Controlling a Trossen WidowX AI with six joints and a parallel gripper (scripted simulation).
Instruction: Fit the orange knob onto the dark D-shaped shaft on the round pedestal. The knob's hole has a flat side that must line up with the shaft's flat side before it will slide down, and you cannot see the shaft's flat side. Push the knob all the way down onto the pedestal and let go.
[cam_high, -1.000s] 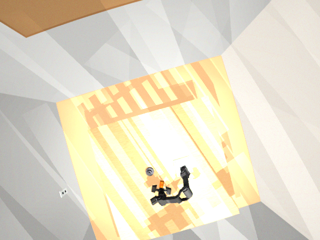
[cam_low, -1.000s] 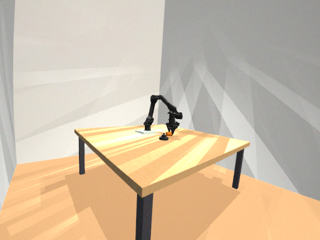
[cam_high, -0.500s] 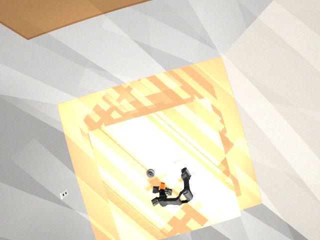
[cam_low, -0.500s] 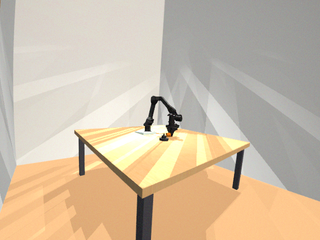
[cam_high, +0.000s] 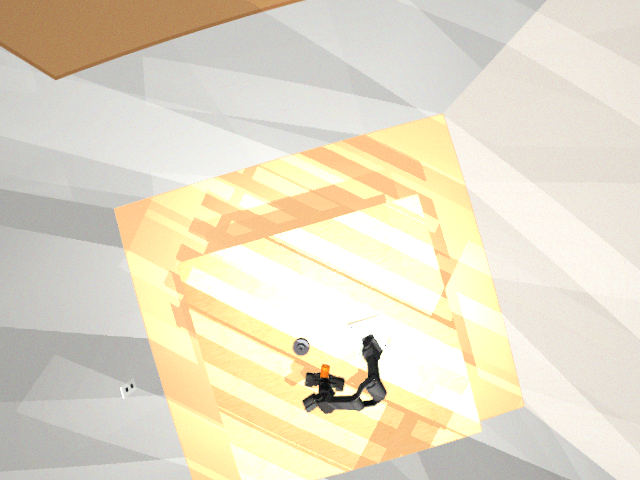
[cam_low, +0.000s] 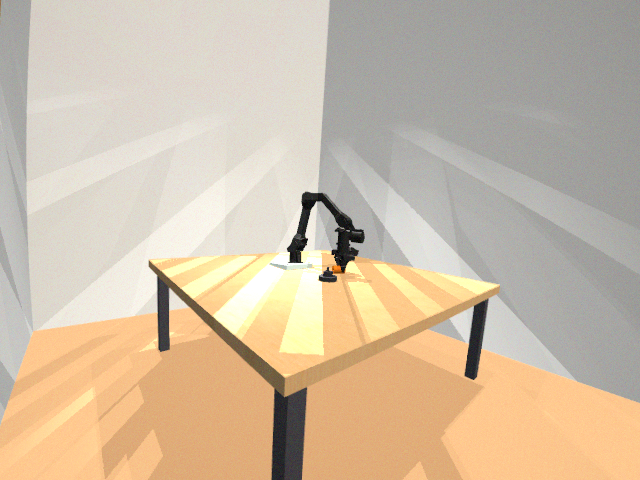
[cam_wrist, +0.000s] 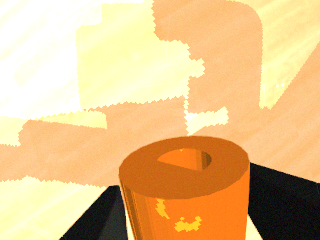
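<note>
Right now my gripper tip is 180 mm to the left of the pedestal, 50 mm short of it and 20 mm below it. The rest, counted from my gripper tip: orange knob 10 mm to the right, 10 mm behind, 10 mm above.
</note>
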